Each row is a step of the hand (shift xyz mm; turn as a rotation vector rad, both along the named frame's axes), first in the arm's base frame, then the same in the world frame.
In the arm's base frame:
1: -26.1 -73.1 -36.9 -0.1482 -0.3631 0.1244
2: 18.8 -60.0 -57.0 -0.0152 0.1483 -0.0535
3: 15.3 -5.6 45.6 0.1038 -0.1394 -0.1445
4: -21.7 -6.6 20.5 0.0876 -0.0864 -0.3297
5: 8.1 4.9 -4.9 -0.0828 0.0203 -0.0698
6: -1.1 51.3 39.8 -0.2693 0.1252 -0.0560
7: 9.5 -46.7 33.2 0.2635 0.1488 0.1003
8: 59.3 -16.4 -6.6 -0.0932 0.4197 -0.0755
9: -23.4 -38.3 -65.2 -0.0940 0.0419 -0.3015
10: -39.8 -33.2 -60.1 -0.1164 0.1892 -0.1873
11: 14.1 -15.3 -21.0 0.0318 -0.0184 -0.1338
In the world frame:
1: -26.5 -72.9 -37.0 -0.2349 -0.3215 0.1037
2: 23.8 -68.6 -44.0 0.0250 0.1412 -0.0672
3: 0.8 -1.9 48.4 0.1154 -0.1689 -0.0960
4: -27.3 -1.0 13.7 0.1604 -0.1375 -0.2814
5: 9.8 3.1 -2.7 -0.0555 0.0225 -0.0925
6: -3.7 55.5 33.5 -0.2185 0.1526 -0.1425
7: -8.0 -43.1 38.1 0.2459 0.1230 0.1613
8: 55.2 -25.0 12.5 0.0022 0.4159 -0.1326
9: -10.3 -42.5 -65.9 0.0020 0.0166 -0.3181
10: -26.4 -34.7 -66.3 -0.0267 0.1786 -0.2276
11: 16.7 -19.5 -14.6 0.0643 -0.0389 -0.1166

